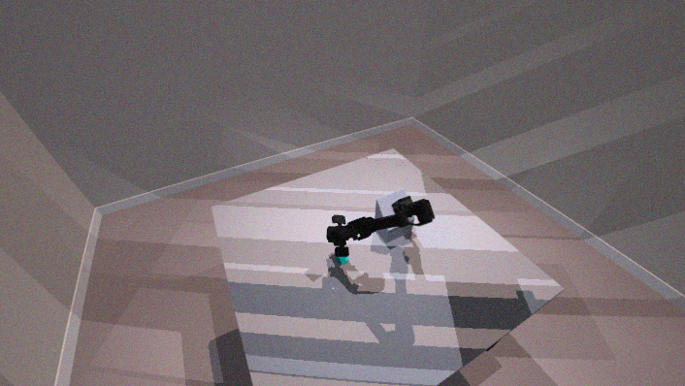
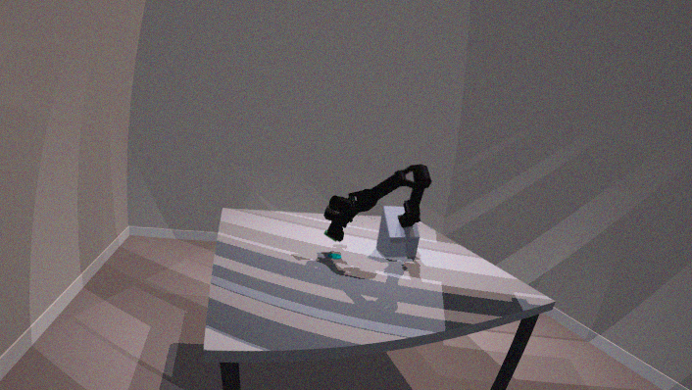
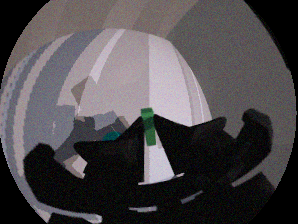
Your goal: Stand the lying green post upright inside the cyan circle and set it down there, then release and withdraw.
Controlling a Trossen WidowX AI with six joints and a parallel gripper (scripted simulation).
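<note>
Right now my gripper tip is 8 cm above the cyan circle, 7 cm to the right of it and 1 cm past it. The rest, counted from my gripper tip: green post 2 cm behind, 1 cm below.
</note>
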